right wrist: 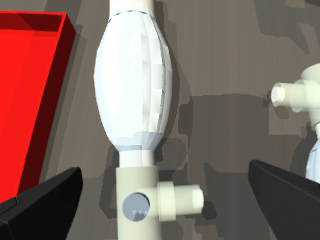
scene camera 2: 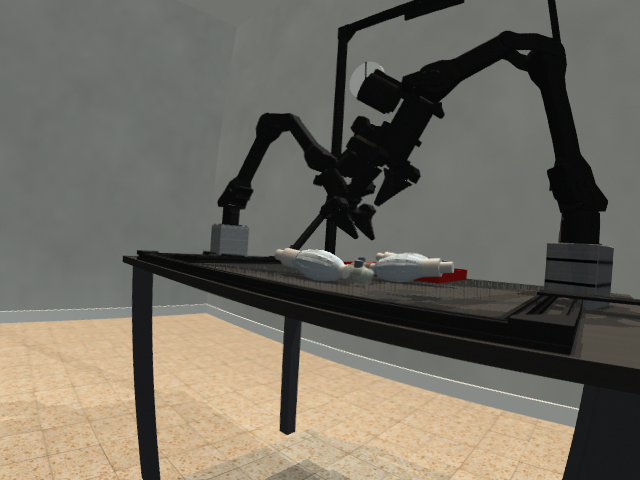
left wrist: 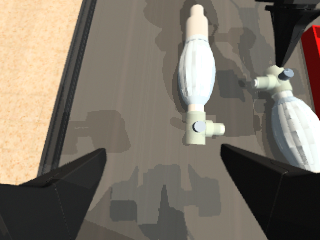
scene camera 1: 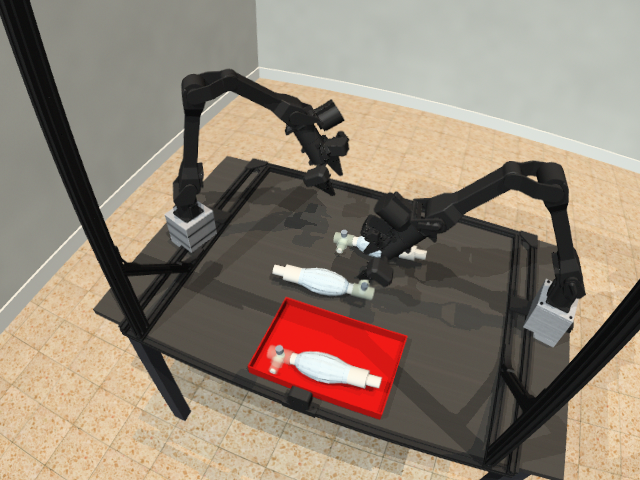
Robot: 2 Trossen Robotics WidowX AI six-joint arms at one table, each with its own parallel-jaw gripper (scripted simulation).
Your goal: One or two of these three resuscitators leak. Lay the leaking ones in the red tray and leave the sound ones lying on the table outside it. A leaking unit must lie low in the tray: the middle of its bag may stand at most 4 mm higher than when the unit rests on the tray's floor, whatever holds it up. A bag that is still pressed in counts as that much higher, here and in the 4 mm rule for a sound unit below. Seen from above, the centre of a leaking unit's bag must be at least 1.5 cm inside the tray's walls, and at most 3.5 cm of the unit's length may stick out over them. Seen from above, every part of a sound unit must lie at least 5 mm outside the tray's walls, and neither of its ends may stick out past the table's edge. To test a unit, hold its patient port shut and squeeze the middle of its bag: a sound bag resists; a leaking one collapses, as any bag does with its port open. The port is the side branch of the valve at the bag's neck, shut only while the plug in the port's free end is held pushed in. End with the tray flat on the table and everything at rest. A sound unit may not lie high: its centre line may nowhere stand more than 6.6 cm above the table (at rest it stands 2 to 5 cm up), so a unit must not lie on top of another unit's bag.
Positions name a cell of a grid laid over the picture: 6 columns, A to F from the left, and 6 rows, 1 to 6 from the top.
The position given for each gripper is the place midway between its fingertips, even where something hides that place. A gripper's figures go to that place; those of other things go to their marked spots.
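Right gripper (scene camera 1: D4): 1.10 m from the lens. A red tray (scene camera 1: C5) is likewise 1.10 m from the lens, while the left gripper (scene camera 1: D3) is 1.23 m from the lens.
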